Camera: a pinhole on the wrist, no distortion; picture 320 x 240 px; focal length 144.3 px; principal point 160.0 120.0 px. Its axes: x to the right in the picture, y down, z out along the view. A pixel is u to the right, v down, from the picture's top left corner.
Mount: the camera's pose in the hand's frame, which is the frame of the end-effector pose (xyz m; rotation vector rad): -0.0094 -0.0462 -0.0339 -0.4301 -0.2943 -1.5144
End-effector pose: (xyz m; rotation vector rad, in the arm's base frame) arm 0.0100 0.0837 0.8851 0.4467 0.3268 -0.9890
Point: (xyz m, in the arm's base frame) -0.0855 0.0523 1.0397
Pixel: 251.6 15.6
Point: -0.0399 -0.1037 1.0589
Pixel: 266.5 129.5
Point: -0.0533 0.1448 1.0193
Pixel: outside the picture
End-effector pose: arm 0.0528 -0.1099 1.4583 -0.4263 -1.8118 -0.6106
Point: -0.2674 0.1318 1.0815
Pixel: 237.5 21.2
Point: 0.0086 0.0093 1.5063
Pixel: 116.2 166.5
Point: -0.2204 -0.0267 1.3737
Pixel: 269.3 111.7
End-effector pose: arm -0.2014 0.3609 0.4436 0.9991 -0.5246 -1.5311
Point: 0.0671 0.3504 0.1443
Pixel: behind the camera
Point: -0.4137 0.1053 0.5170
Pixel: 210.9 213.1
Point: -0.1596 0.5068 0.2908
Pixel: behind the camera
